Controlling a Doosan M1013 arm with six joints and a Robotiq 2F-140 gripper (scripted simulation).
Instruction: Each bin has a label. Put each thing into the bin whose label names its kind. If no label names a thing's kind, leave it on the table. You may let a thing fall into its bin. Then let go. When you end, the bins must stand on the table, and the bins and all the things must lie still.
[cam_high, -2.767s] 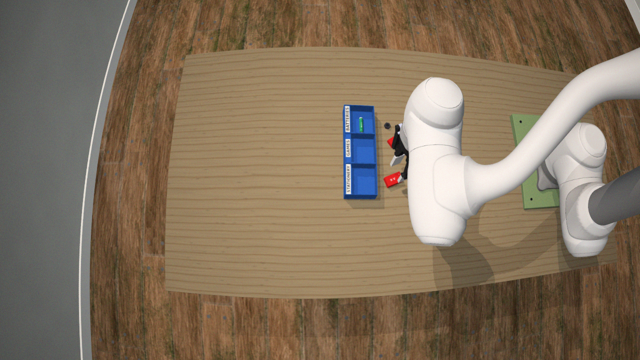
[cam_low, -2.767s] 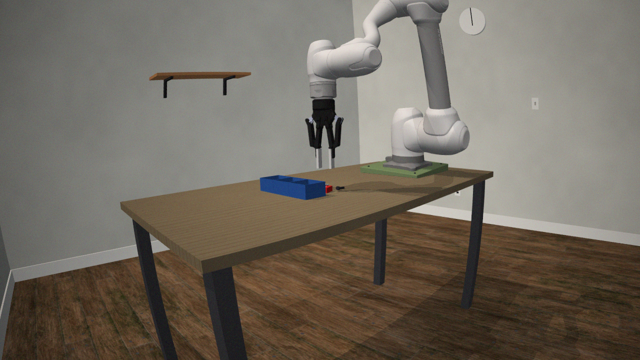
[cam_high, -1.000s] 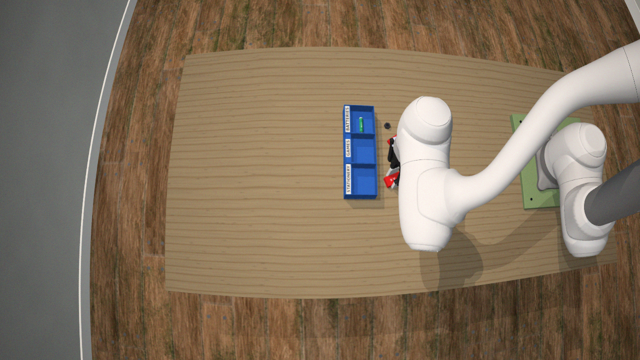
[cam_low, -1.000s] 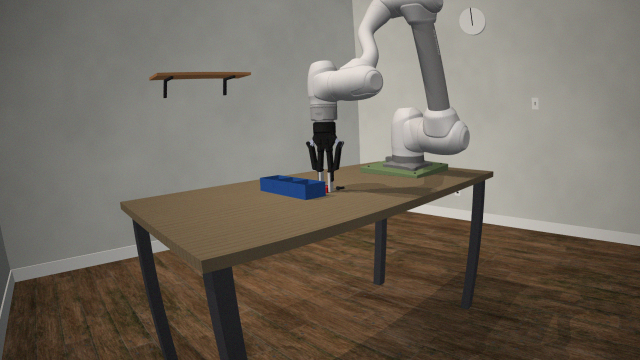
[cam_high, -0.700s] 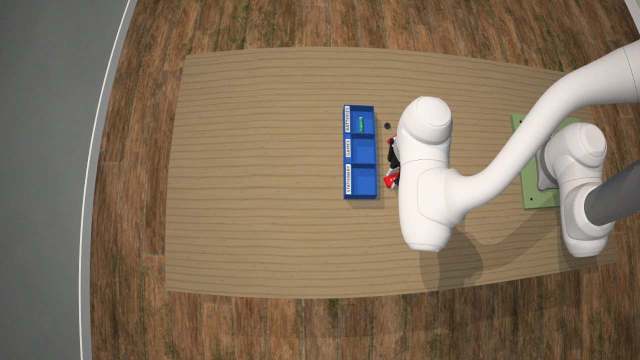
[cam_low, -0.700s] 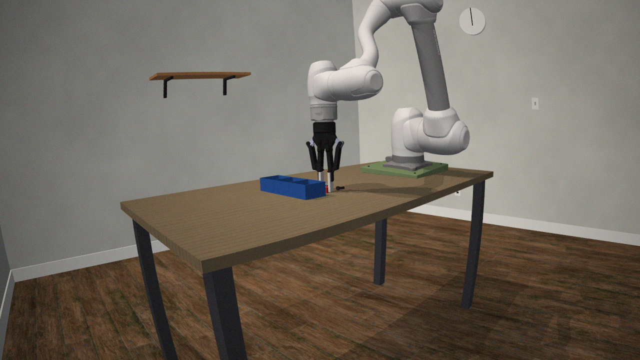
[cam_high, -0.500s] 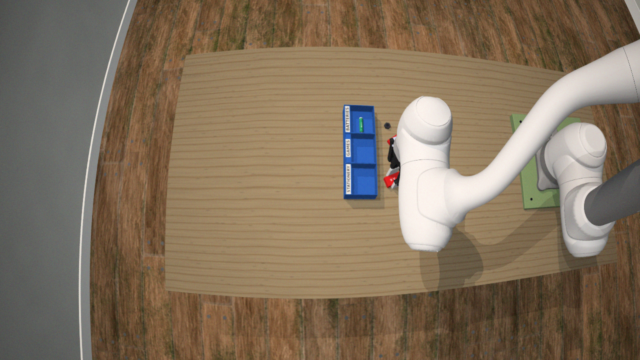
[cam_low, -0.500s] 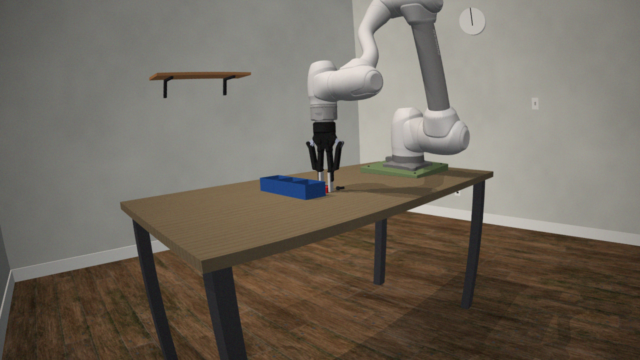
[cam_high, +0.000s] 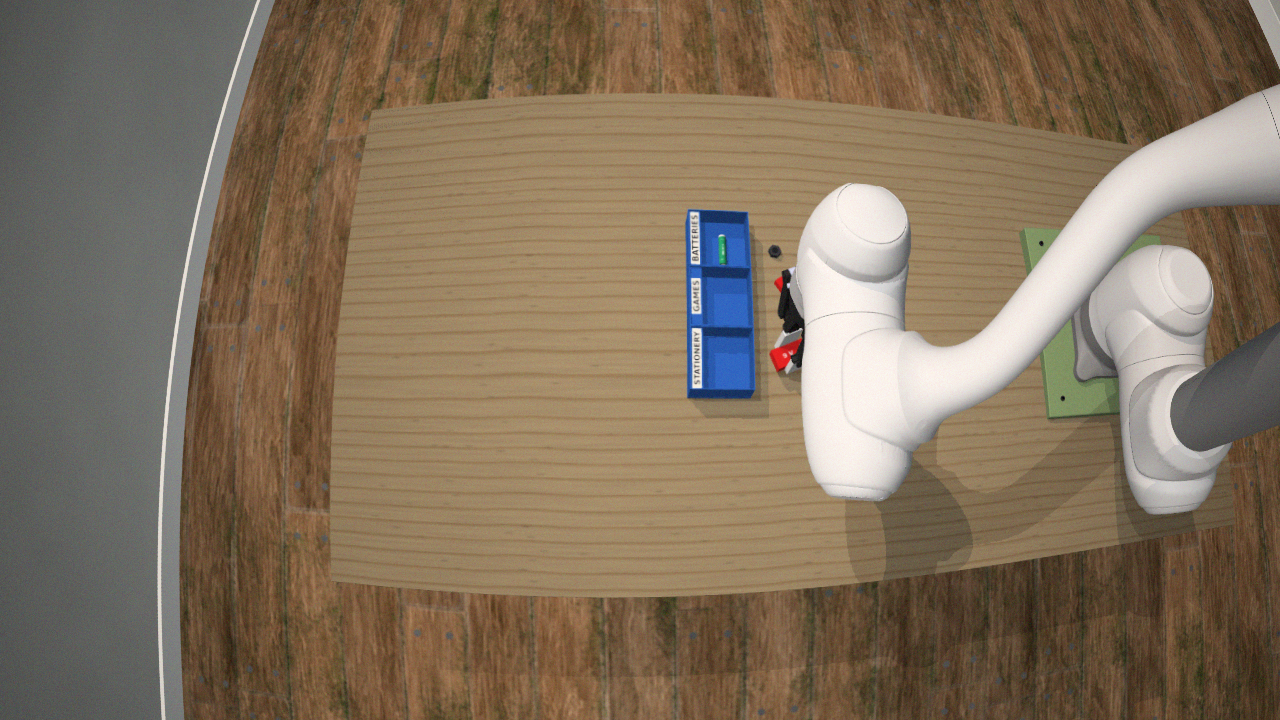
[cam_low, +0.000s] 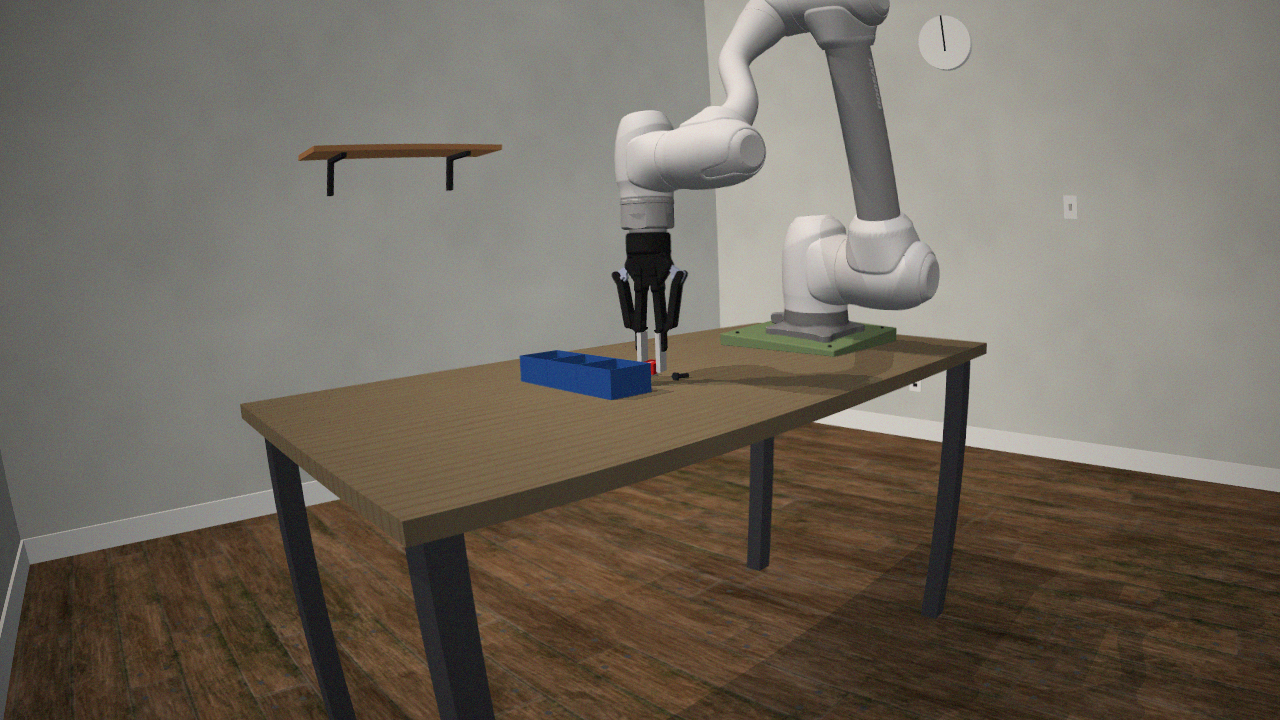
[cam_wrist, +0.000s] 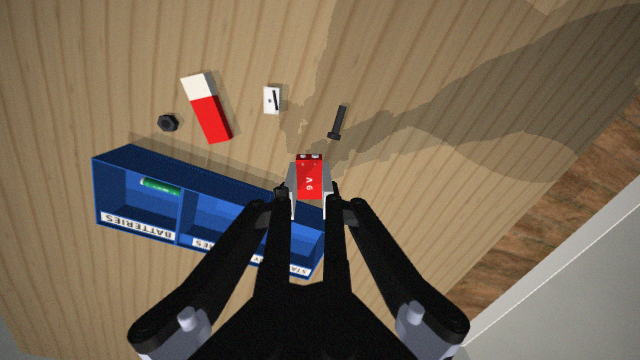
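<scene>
Right now the green battery is 90 mm ahead of my hand, 150 mm to the right of it and 40 mm below it. Also, from my hand: red 9V battery 10 mm behind, 30 mm below; black bolt 50 mm behind, 10 mm to the left, 50 mm below; white tile 60 mm behind, 60 mm to the right, 50 mm below.
</scene>
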